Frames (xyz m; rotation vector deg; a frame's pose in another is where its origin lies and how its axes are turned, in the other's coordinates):
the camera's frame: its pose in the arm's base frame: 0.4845 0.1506 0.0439 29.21 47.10 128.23
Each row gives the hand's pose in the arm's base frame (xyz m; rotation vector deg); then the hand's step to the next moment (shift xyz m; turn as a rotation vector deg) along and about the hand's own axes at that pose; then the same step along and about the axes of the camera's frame.
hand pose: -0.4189 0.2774 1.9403 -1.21 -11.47 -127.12
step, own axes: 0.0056 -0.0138 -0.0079 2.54 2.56 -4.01
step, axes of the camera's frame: 0.0103 -0.0012 -0.0133 -3.86 -0.31 -3.76
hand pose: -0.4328 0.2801 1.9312 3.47 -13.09 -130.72
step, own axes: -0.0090 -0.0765 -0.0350 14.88 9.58 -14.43
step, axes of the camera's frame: 0.0628 -0.0400 -0.0403 -14.69 3.27 -17.17
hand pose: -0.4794 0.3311 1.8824 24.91 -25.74 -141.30
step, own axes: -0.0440 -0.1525 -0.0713 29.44 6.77 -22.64
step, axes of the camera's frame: 0.0864 -0.1461 -0.0385 -15.67 4.58 -34.04
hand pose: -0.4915 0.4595 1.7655 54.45 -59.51 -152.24
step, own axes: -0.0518 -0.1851 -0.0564 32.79 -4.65 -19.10
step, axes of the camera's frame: 0.0107 -0.1996 0.0123 -7.21 -3.89 -37.34
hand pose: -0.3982 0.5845 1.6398 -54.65 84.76 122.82
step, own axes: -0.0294 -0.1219 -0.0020 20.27 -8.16 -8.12
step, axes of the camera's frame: -0.0411 -0.1148 0.0295 -2.37 -8.33 -21.64
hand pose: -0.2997 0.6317 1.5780 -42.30 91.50 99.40
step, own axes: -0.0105 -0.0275 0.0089 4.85 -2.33 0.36
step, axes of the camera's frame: -0.0139 -0.0239 0.0135 0.84 -3.47 -4.04
